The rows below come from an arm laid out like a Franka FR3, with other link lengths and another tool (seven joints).
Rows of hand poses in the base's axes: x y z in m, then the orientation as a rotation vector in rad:
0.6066 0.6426 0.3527 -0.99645 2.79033 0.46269
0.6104 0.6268 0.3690 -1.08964 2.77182 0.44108
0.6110 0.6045 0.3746 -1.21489 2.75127 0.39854
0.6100 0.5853 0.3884 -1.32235 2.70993 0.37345
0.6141 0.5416 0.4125 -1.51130 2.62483 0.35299
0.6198 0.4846 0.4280 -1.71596 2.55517 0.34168
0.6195 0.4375 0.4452 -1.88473 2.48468 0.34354
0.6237 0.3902 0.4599 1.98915 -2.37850 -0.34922
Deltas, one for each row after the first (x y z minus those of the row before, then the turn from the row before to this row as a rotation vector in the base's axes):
0.0038 -0.0158 0.0163 -0.01960 -0.00452 0.06215
0.0006 -0.0223 0.0056 -0.03714 -0.00273 0.08206
-0.0010 -0.0192 0.0138 -0.01693 -0.01336 0.07454
0.0041 -0.0437 0.0241 -0.01609 -0.01449 0.13521
0.0057 -0.0570 0.0155 -0.03003 0.01869 0.14101
-0.0003 -0.0471 0.0172 -0.01871 0.02089 0.11816
0.0042 -0.0473 0.0147 -0.00510 0.01489 0.09672

